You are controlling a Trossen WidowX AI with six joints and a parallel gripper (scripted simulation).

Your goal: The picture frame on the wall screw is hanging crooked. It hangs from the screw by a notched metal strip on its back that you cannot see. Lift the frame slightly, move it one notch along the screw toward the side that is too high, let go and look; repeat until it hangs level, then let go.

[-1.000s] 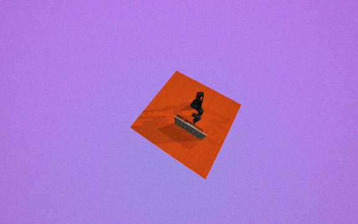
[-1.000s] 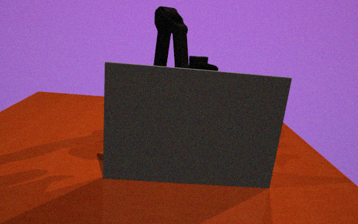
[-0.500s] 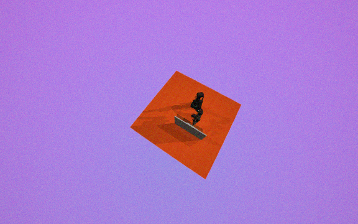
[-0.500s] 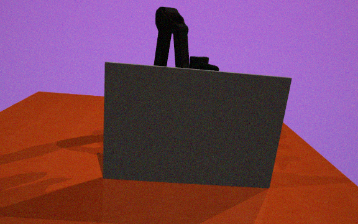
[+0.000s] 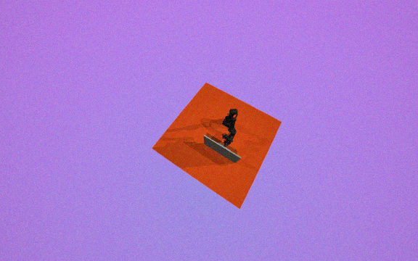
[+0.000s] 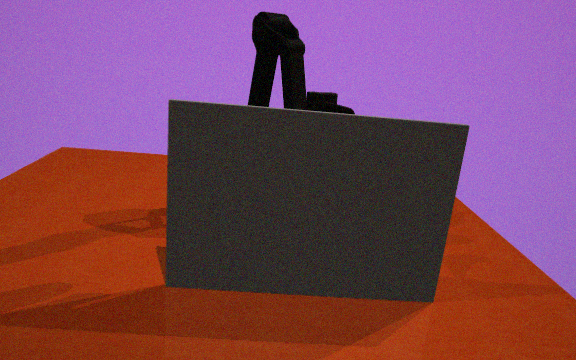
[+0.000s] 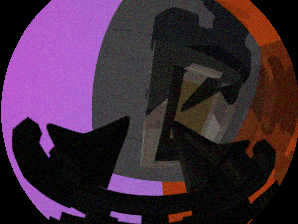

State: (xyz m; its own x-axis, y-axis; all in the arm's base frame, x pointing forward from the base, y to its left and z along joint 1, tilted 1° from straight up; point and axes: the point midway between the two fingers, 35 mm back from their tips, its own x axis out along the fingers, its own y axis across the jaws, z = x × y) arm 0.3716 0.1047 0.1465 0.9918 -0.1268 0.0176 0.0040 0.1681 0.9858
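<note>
My gripper tip is now 50 mm above the picture frame, 10 mm to the left of it and 10 mm short of it. The rest, counted from my gripper tip: grey wall panel (60 mm below, 30 mm to the right, 20 mm ahead).
</note>
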